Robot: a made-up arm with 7 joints.
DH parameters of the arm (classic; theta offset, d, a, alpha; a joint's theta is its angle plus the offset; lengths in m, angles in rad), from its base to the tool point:
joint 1: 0 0.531 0 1.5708
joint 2: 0 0.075 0 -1.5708
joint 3: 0 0.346 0.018 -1.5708
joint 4: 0 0.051 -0.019 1.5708
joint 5: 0 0.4 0 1.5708
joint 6: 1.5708 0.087 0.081 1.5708
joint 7: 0 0.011 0 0
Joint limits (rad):
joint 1: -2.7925..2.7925
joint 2: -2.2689..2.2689
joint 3: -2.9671..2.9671
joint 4: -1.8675..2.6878
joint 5: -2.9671..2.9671
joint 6: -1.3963..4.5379
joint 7: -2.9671..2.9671
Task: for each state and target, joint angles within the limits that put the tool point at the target. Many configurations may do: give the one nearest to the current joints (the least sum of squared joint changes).
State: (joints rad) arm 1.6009 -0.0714 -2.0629 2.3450 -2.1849 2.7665 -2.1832
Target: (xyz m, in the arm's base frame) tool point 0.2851 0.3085 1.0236
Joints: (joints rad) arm 2.1428 -0.3001 -2.0507 1.3508 -1.9775 2.9007 -2.1832
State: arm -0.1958 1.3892 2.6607 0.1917 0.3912 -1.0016 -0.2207
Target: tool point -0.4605 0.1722 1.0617
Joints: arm -0.1829 0.5108 2.4181 0.3360 0.2557 -1.3963 -0.2207
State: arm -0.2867 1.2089 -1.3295 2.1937 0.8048 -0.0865 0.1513
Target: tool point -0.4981 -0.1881 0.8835
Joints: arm -0.7860 1.3113 -0.9657 1.5511 0.7930 -0.0484 0.1513
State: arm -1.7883 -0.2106 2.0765 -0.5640 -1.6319 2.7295 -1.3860
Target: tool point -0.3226 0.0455 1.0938
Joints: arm -1.8435 0.0410 2.1293 -0.5681 -1.5507 2.9521 -1.3860
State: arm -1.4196 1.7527 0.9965 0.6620 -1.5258 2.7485 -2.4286
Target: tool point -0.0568 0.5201 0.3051
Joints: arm -0.9608 2.0961 1.1969 1.3782 -1.6273 2.8863 -2.4286
